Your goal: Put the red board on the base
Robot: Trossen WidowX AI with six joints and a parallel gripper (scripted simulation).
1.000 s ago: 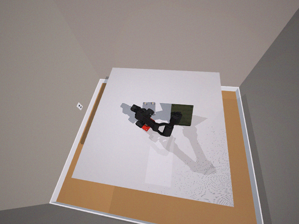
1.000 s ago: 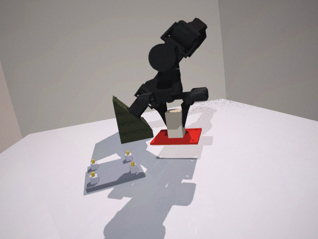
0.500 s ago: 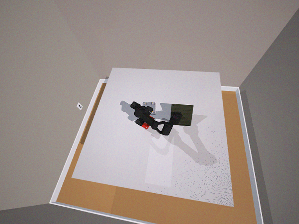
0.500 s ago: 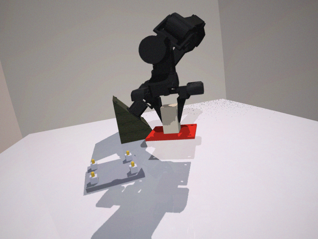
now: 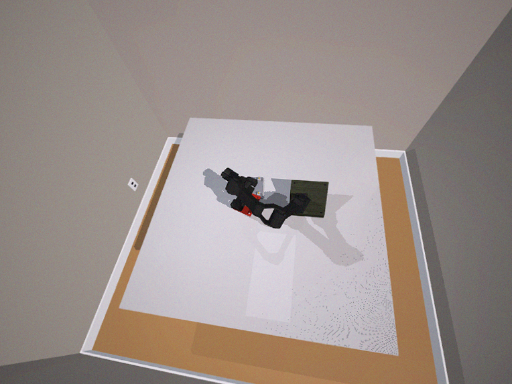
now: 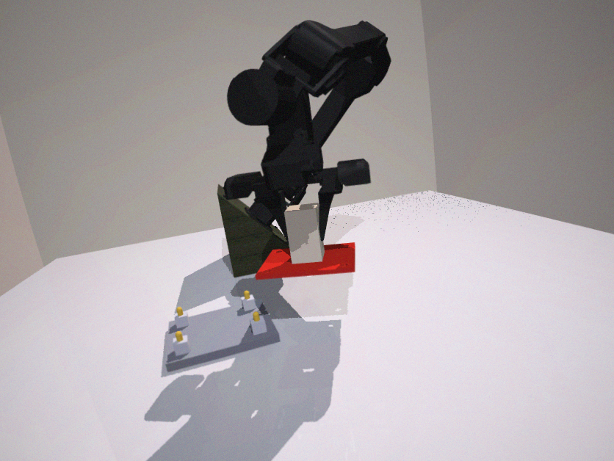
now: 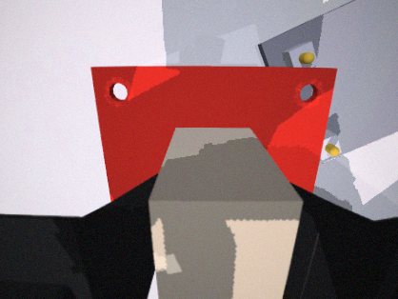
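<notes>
The grey base lies 1 cm behind my gripper tip, 14 cm to the right of it and 11 cm below it. From my gripper tip the other things lie so: red board (1 cm below).
</notes>
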